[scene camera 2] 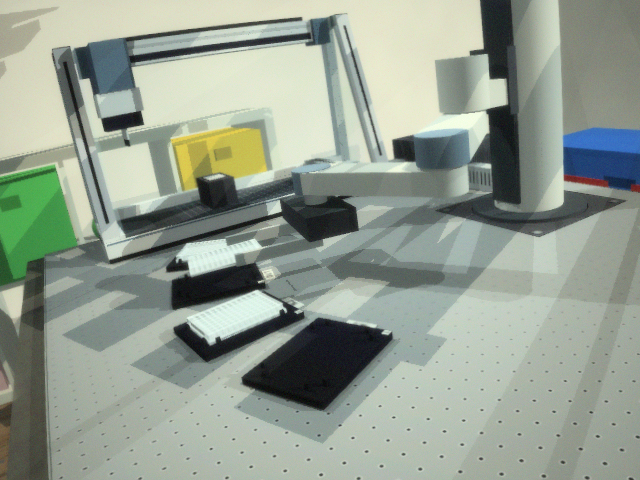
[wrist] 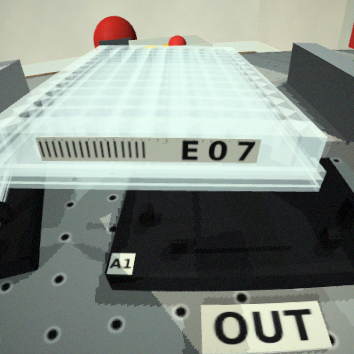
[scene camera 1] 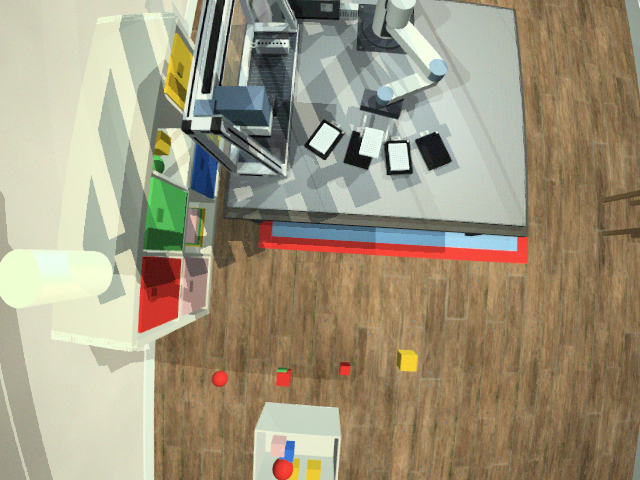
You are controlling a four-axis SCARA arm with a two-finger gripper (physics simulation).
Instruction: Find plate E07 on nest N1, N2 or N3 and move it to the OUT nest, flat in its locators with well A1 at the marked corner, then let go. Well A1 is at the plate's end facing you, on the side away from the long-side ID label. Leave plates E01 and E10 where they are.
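Frame: origin at the arm's base, x ahead, y left, z up, level; millimetres.
Where they show: gripper, between the fingertips: (scene camera 2: 230,250) (wrist: 154,73) (scene camera 1: 372,139); arm's base, origin of its link: (scene camera 2: 528,211) (scene camera 1: 385,30).
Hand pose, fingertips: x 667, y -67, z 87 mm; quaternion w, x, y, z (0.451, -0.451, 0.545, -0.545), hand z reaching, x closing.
Things, the pixels of their top centre, and the offset from my fingertips. "spot": a spot on its surface instead.
- Plate E07, centre of its top: (wrist: 158,55) (scene camera 2: 223,250) (scene camera 1: 372,141) dy -3, dx +11, dz +4 mm
- black OUT nest, centre of its top: (wrist: 234,142) (scene camera 2: 214,275) (scene camera 1: 360,148) dy -46, dx +26, dz -52 mm
- nest's A1 mark, centre of its top: (wrist: 121,263) dy +24, dx -35, dz -62 mm
- plate, centre of its top: (scene camera 2: 318,346) (scene camera 1: 434,149) dy +307, dx +1, dz -52 mm
- gantry frame, a spot on its surface: (scene camera 2: 82,134) spot: dy -455, dx +165, dz +222 mm
Plate E07 (scene camera 1: 371,142) (scene camera 2: 217,258) (wrist: 165,120), clear-white with a barcode label on its near short end in the wrist view, is between the fingers of my gripper (scene camera 1: 373,135) (wrist: 154,73), which is shut on it. It looks level and hangs above the black OUT nest (scene camera 1: 356,158) (scene camera 2: 214,289) (wrist: 225,265), with a gap beneath. It is offset to the left of the nest in the wrist view. The nest's A1 mark (wrist: 122,263) is at its near left corner. Well A1 and the long-side label cannot be made out.
Two other white plates (scene camera 1: 324,138) (scene camera 1: 398,156) sit on nests either side of the OUT nest; their labels are unreadable. A black nest without a plate (scene camera 1: 433,150) (scene camera 2: 317,361) lies beyond one. A gantry frame (scene camera 2: 82,134) stands behind the nests in scene camera 2.
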